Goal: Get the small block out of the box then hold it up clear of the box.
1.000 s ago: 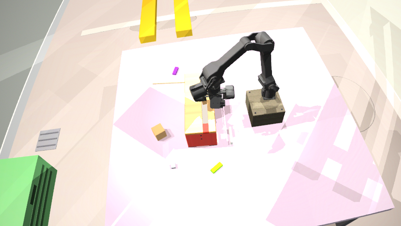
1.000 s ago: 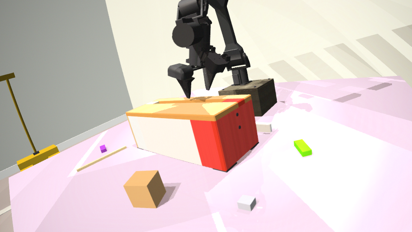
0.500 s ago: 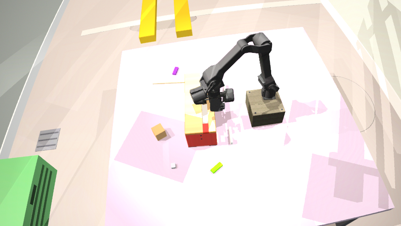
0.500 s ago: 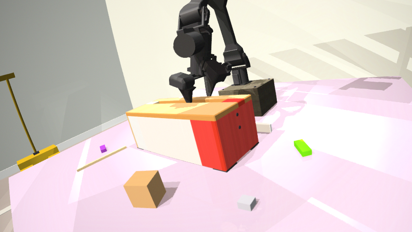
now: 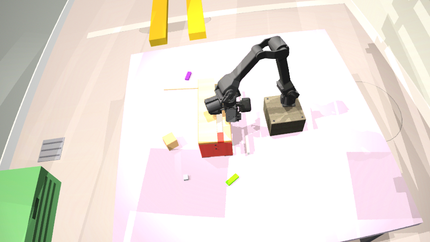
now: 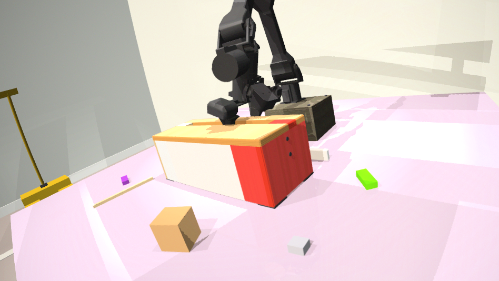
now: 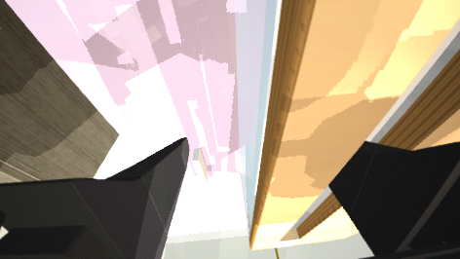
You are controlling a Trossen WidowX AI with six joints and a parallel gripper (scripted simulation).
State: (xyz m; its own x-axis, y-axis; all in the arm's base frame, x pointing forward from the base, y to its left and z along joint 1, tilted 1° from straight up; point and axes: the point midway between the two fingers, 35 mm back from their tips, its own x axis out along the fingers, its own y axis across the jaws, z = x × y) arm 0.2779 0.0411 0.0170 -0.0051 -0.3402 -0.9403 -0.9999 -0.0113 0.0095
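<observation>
Right now the wooden box is 40 mm ahead of my gripper tip, 30 mm below it and 10 mm to the right of it. The rest, counted from my gripper tip: orange block (50 mm ahead, 40 mm to the right); then thin stick (270 mm ahead, 260 mm to the right, 80 mm below); then larger orange cube (290 mm ahead, 100 mm to the left, 60 mm below).
</observation>
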